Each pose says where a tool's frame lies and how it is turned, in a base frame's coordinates. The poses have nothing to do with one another.
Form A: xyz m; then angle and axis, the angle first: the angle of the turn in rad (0 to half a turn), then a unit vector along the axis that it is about.
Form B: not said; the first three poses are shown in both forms.
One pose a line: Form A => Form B
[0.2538 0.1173 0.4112 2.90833 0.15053 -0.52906 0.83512] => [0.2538 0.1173 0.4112 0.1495 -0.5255 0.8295 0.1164]
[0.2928 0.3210 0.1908 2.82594 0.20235 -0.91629 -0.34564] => [0.2928 0.3210 0.1908 0.1998 -0.9049 -0.3413 0.1572]
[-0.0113 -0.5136 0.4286 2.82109 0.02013 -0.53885 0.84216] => [-0.0113 -0.5136 0.4286 0.0199 -0.5319 0.8314 0.1596]
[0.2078 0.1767 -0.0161 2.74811 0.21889 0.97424 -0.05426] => [0.2078 0.1767 -0.0161 0.2147 0.9554 -0.0532 0.1955]
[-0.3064 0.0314 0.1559 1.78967 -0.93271 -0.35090 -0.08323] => [-0.3064 0.0314 0.1559 -0.7276 -0.2737 -0.0649 0.6256]
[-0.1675 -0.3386 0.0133 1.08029 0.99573 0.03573 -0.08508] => [-0.1675 -0.3386 0.0133 0.5121 0.0184 -0.0438 0.8576]
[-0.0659 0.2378 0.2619 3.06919 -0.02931 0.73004 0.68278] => [-0.0659 0.2378 0.2619 -0.0293 0.7296 0.6823 0.0362]
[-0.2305 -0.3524 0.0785 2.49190 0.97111 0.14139 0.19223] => [-0.2305 -0.3524 0.0785 0.9203 0.1340 0.1822 0.3192]
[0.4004 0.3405 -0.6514 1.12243 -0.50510 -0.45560 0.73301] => [0.4004 0.3405 -0.6514 -0.2688 -0.2425 0.3901 0.8466]
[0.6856 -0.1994 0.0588 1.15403 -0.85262 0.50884 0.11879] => [0.6856 -0.1994 0.0588 -0.4651 0.2776 0.0648 0.8381]
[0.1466 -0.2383 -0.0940 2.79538 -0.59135 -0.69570 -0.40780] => [0.1466 -0.2383 -0.0940 -0.5825 -0.6853 -0.4017 0.1722]
